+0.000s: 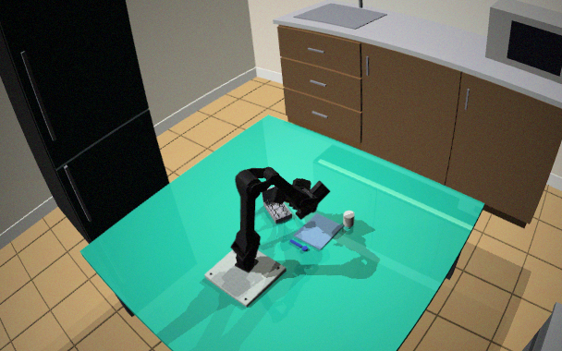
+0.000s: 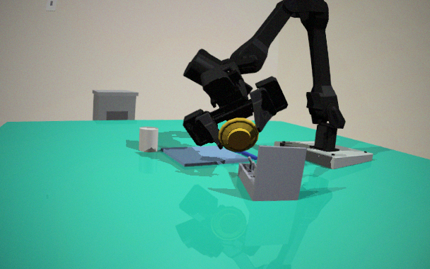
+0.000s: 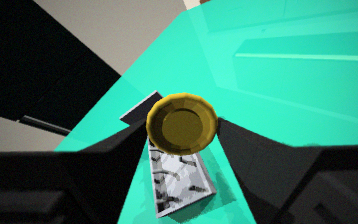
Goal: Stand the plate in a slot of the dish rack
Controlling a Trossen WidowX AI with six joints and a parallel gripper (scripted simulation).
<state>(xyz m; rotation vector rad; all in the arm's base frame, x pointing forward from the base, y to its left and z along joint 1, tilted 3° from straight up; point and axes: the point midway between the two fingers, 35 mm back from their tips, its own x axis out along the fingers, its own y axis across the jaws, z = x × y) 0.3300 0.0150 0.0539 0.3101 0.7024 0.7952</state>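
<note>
The grey dish rack lies 4 cm behind my gripper tip, 3 cm to the left of it and 5 cm below it. Also, from my gripper tip: blue spoon 16 cm behind, 15 cm to the right, 7 cm below; then blue-grey mat 6 cm behind, 17 cm to the right, 7 cm below; then yellow plate 1 cm to the right.
</note>
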